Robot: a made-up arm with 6 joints. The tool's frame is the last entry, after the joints. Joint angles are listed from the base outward. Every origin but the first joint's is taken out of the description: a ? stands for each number. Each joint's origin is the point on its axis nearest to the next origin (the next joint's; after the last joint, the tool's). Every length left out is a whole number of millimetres.
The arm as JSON. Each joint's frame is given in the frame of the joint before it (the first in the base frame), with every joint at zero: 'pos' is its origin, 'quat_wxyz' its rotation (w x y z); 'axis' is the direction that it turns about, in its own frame. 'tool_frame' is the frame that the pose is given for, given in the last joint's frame.
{
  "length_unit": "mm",
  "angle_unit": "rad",
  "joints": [
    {
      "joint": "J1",
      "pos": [
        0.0,
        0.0,
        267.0
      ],
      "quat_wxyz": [
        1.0,
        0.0,
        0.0,
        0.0
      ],
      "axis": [
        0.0,
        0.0,
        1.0
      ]
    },
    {
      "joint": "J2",
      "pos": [
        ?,
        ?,
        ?
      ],
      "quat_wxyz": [
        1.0,
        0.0,
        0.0,
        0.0
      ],
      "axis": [
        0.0,
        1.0,
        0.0
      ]
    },
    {
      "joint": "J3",
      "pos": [
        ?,
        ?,
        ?
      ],
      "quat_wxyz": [
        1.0,
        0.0,
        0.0,
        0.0
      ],
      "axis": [
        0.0,
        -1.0,
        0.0
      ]
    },
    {
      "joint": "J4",
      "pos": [
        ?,
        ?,
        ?
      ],
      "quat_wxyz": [
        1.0,
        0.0,
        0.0,
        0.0
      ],
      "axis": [
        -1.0,
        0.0,
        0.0
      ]
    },
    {
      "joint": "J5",
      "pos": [
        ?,
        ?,
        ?
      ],
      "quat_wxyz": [
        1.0,
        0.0,
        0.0,
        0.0
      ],
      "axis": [
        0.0,
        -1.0,
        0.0
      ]
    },
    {
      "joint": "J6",
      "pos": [
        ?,
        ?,
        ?
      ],
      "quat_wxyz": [
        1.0,
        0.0,
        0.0,
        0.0
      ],
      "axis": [
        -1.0,
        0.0,
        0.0
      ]
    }
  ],
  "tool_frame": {
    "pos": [
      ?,
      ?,
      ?
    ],
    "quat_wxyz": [
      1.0,
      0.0,
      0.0,
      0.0
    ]
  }
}
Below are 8 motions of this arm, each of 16 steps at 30 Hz.
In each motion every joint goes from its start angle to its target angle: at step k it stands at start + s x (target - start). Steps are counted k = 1, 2, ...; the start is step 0. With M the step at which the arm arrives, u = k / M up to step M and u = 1 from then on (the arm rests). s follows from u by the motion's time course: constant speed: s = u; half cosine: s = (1 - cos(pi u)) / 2; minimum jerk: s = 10 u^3 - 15 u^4 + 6 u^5.
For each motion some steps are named. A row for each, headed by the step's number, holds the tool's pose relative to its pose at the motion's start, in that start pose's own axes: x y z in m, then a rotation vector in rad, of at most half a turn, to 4 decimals.
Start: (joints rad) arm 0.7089 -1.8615 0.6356 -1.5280 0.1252 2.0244
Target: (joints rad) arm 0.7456 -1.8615 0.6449 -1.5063 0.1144 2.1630
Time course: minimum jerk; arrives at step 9
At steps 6, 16:
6: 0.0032 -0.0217 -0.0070 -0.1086 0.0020 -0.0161
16: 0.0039 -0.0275 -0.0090 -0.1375 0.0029 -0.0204

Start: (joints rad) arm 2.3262 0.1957 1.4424 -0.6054 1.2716 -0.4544
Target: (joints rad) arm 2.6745 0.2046 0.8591 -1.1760 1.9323 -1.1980
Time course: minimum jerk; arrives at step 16
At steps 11, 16:
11: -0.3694 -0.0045 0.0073 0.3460 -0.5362 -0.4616
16: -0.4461 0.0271 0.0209 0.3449 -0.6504 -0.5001

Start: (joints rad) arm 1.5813 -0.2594 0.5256 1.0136 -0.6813 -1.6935
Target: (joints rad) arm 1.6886 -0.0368 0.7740 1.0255 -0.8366 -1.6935
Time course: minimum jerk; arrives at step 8
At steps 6, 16:
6: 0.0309 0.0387 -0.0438 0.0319 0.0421 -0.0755
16: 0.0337 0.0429 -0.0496 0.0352 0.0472 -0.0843

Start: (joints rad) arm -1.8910 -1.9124 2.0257 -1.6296 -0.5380 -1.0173
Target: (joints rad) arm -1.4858 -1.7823 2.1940 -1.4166 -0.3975 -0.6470
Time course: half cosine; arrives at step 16
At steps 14, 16:
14: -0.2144 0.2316 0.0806 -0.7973 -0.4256 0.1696
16: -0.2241 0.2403 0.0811 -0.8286 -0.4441 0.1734

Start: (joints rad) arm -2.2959 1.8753 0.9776 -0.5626 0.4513 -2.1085
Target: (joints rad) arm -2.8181 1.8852 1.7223 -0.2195 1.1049 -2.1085
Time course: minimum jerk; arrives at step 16
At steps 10, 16:
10: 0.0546 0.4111 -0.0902 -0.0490 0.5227 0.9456
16: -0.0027 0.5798 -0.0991 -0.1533 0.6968 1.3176

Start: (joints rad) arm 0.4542 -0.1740 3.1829 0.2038 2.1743 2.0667
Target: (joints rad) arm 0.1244 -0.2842 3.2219 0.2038 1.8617 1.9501
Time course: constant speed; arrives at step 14
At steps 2, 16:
2: 0.0097 0.0019 0.0317 0.0448 0.0207 0.0274
16: 0.0942 -0.0084 0.2111 0.3273 0.1438 0.1796

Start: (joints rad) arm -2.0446 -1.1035 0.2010 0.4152 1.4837 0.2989
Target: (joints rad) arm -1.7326 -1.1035 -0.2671 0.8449 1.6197 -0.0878
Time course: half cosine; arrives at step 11
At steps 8, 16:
8: -0.1882 0.1099 0.0299 0.6250 0.1256 0.1477
16: -0.2195 0.1395 0.0492 0.7760 0.1372 0.1704

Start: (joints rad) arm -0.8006 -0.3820 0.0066 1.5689 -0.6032 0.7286
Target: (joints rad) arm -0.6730 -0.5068 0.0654 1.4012 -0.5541 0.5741
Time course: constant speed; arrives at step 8
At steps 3, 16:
3: -0.0253 -0.0272 -0.0301 0.1640 -0.0430 -0.0488
16: -0.0677 -0.0628 -0.0851 0.4383 -0.1288 -0.1253

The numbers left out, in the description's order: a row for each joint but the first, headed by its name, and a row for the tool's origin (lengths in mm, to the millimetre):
J2: 0.0 0.0 0.0
J3: 0.0 0.0 317.0
J4: 596.0 0.0 0.0
J5: 0.0 -102.0 0.0
J6: 0.0 0.0 0.0
tool: 0.0 0.0 0.0

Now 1 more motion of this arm.
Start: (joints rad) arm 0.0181 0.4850 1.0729 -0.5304 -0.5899 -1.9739
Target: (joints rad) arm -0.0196 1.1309 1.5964 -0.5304 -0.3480 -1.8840
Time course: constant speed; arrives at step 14
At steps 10, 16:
10: 0.1095 -0.0570 0.1492 -0.0454 -0.0191 0.1244
16: 0.1373 -0.0900 0.2157 -0.0659 -0.0298 0.1742

